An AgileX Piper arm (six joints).
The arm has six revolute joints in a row. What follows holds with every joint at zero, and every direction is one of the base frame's. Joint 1 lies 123 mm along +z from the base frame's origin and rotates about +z. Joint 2 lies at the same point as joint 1 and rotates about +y. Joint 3 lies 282.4 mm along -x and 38.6 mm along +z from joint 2 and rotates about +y. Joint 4 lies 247.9 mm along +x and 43.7 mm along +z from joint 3 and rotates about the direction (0.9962, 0, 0.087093). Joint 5 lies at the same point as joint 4 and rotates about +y. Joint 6 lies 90.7 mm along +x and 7.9 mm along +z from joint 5 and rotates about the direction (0.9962, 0, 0.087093). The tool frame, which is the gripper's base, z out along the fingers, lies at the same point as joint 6; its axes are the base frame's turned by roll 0, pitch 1.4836 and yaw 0 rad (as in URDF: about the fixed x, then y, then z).
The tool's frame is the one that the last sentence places.
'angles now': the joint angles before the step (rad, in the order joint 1, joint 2, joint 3, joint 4, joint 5, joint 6). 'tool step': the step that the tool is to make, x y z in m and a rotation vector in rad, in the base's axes. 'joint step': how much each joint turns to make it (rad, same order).
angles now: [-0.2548, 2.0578, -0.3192, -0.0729, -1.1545, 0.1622]
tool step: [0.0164, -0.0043, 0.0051, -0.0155, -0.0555, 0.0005]
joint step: [-0.0001, 0.0005, -0.0580, -0.0001, 0.0001, -0.0011]
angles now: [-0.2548, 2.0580, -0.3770, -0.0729, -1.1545, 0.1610]
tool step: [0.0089, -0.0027, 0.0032, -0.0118, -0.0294, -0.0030]
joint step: [0.0002, 0.0002, -0.0323, 0.0049, 0.0010, -0.0043]
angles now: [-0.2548, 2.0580, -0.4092, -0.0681, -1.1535, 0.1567]
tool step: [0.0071, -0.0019, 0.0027, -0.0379, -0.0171, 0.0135]
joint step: [-0.0002, 0.0001, -0.0260, -0.0002, 0.0020, -0.0350]
